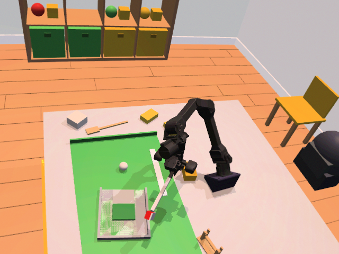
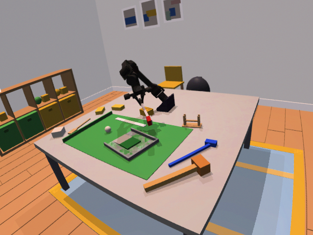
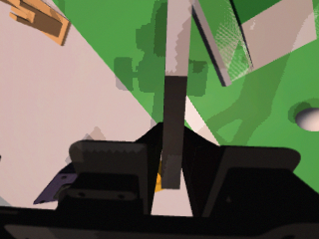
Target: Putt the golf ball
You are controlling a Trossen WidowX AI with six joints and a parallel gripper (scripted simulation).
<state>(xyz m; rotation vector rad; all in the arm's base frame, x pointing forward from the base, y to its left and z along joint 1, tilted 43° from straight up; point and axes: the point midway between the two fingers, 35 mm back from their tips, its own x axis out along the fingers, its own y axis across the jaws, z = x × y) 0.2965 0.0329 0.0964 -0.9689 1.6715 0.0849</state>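
My gripper tip is 14 cm above the white strip, 13 cm to the left of it and 1 cm past it. Round my gripper tip: grey frame (24 cm ahead, 13 cm below, 5 cm to the left); red putter (9 cm ahead, 8 cm to the left, 1 cm above); white golf ball (20 cm to the right, 16 cm ahead, 12 cm below).
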